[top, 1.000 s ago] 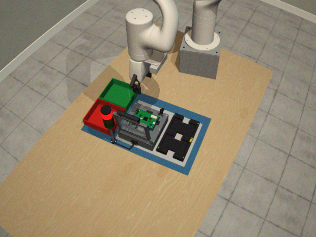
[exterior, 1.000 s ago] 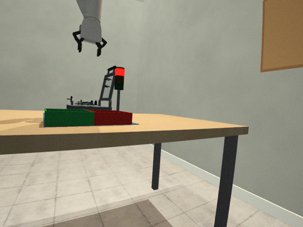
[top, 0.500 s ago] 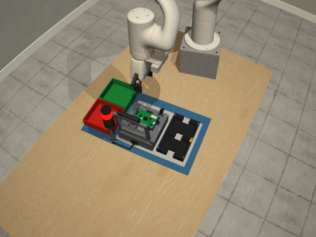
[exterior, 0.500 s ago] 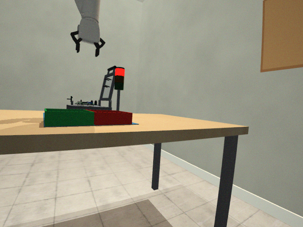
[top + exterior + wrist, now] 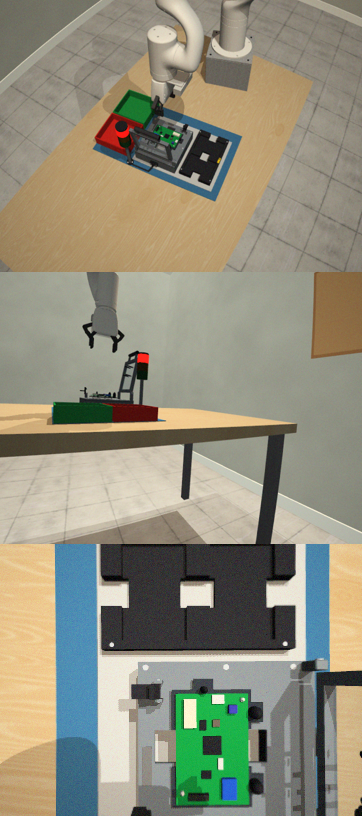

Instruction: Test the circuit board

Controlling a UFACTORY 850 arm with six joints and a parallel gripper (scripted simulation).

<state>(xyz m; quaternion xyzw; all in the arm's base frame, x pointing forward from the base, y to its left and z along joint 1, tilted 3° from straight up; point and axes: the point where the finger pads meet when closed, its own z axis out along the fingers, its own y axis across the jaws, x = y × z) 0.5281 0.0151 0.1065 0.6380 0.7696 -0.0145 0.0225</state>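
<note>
Right now my hand is 200 mm above the green circuit board. From my hand the other things lie so: clear lid 120 mm ahead, 20 mm to the left, 90 mm below; latch hook 70 mm behind, 50 mm to the left, 180 mm below; red bin 80 mm ahead, 190 mm to the right, 260 mm below.
</note>
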